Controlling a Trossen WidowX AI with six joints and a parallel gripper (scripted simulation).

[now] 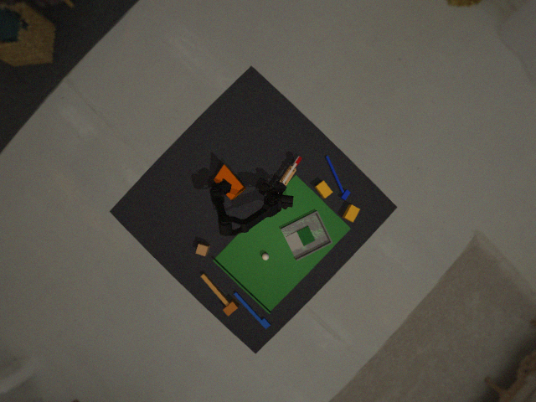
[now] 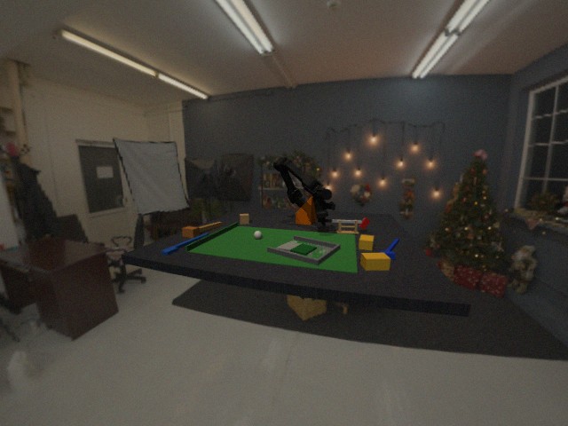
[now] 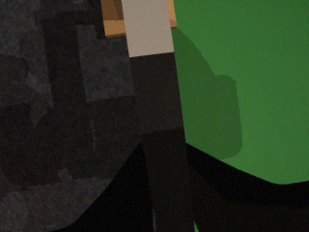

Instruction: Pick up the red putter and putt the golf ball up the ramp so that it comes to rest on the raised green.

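Now: the red putter 1 cm behind my gripper tip, 11 cm to the left of it and 2 cm above it. Round my gripper tip: white golf ball (18 cm ahead, 34 cm to the right, 2 cm below); green mat (22 cm ahead, 22 cm to the right, 4 cm below); blue putter (24 cm ahead, 31 cm to the left, 3 cm below).
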